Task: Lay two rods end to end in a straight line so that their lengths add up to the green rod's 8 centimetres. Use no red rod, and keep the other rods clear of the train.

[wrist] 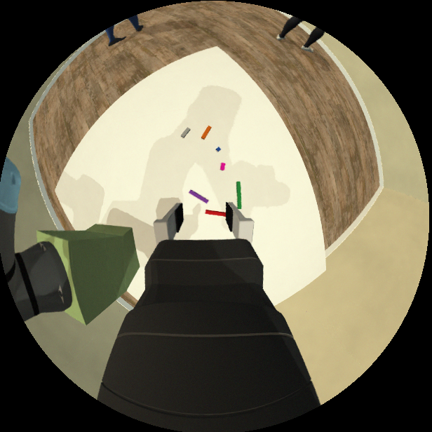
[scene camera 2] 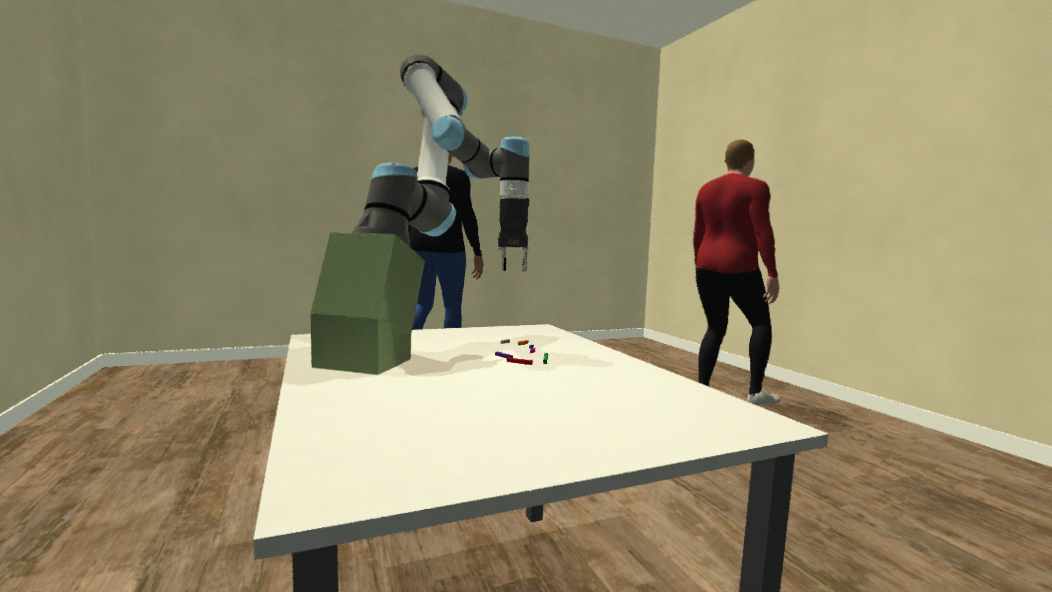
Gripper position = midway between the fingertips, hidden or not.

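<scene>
My gripper is visible in the wrist view (204,211) and likewise in scene camera 2 (514,271).
</scene>
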